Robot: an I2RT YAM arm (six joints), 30 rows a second.
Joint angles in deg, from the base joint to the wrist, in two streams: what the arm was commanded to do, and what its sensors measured. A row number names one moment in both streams.
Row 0, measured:
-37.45 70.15 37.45 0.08 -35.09 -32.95
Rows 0 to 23, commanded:
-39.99 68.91 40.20 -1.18 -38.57 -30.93
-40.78 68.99 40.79 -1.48 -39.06 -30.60
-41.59 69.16 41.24 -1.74 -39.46 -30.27
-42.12 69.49 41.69 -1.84 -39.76 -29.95
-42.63 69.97 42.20 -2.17 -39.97 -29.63
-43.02 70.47 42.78 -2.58 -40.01 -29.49
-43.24 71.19 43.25 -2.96 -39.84 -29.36
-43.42 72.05 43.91 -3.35 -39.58 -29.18
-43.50 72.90 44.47 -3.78 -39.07 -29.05
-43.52 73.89 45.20 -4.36 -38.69 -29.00
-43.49 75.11 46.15 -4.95 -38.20 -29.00
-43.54 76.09 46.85 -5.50 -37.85 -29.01
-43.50 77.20 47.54 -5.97 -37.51 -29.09
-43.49 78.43 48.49 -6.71 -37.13 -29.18
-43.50 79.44 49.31 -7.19 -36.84 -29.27
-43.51 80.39 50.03 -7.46 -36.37 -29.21
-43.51 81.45 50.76 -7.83 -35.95 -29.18
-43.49 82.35 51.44 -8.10 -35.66 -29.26
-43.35 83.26 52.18 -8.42 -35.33 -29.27
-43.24 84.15 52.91 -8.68 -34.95 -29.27
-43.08 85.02 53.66 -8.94 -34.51 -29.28
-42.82 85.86 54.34 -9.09 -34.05 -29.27
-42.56 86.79 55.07 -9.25 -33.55 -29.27
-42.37 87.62 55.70 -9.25 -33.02 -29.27
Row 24, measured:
-43.18 85.91 53.10 -8.29 -34.52 -29.52
